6 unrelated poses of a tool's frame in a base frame.
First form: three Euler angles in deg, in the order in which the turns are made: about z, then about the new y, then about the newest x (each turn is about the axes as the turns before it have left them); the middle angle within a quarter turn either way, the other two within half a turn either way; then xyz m.
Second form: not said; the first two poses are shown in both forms.
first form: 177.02, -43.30, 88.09, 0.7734, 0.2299, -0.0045
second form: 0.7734, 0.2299, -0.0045, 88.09, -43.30, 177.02
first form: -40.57, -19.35, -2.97, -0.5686, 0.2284, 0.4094
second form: -0.5686, 0.2284, 0.4094, -2.97, -19.35, -40.57
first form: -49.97, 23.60, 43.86, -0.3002, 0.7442, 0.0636
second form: -0.3002, 0.7442, 0.0636, 43.86, 23.60, -49.97
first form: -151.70, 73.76, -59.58, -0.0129, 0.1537, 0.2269
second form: -0.0129, 0.1537, 0.2269, -59.58, 73.76, -151.70
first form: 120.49, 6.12, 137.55, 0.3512, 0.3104, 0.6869
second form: 0.3512, 0.3104, 0.6869, 137.55, 6.12, 120.49
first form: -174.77, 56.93, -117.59, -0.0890, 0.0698, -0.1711
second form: -0.0890, 0.0698, -0.1711, -117.59, 56.93, -174.77
